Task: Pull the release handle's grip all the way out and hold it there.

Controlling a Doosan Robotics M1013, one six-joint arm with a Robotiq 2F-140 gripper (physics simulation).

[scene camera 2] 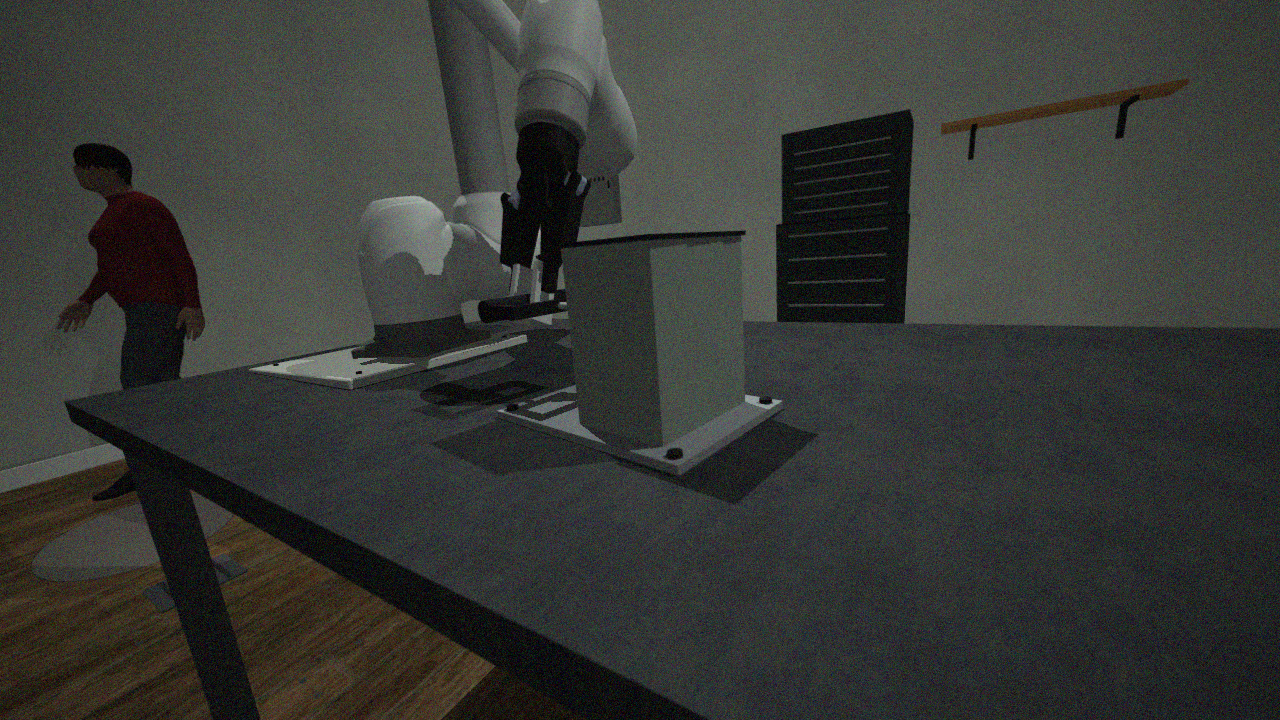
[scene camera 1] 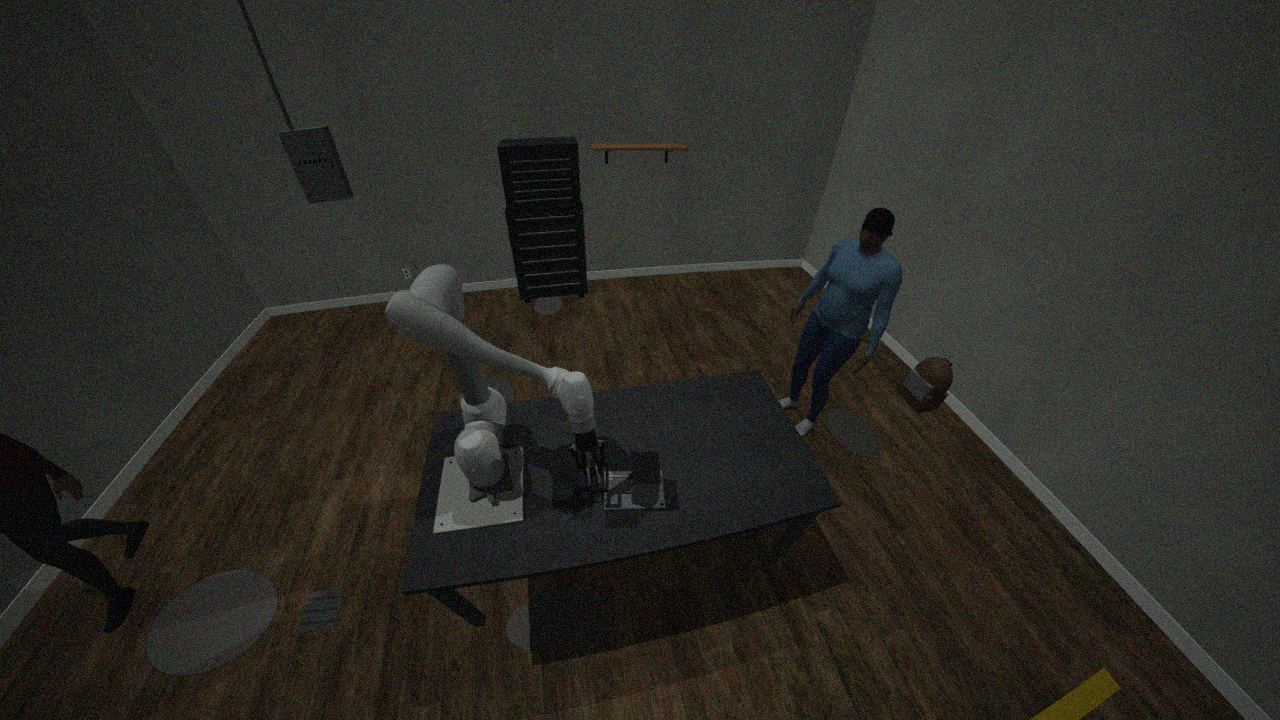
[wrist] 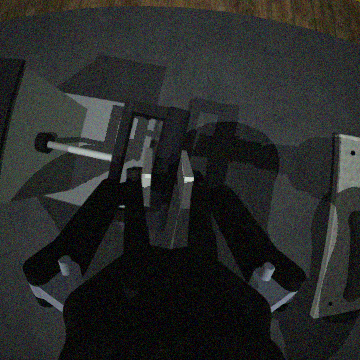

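The release handle's grip, a dark bar [scene camera 2: 506, 310] [wrist: 173, 131], stands out from the side of a pale box [scene camera 2: 657, 340] [wrist: 42, 117] with a dark top. In the wrist view the bar belongs to a dark rectangular frame, and a long stretch of pale rod [wrist: 80, 150] shows between that frame and a black collar [wrist: 45, 142] at the box. My gripper [scene camera 2: 531, 291] [wrist: 164, 161] points down and is shut on the grip, one finger on each side of the bar. In the first scene view my gripper [scene camera 1: 589, 476] is dark and small beside the box, its fingertips hard to make out.
The box stands on a pale bolted plate [scene camera 2: 729, 423] on the dark table [scene camera 1: 707, 420] [scene camera 2: 939, 501]. The arm's white base plate [scene camera 1: 452, 505] [scene camera 2: 313, 368] lies on the handle's side of the box. A person in blue [scene camera 1: 854, 286] and one in red [scene camera 2: 147, 250] stand off the table.
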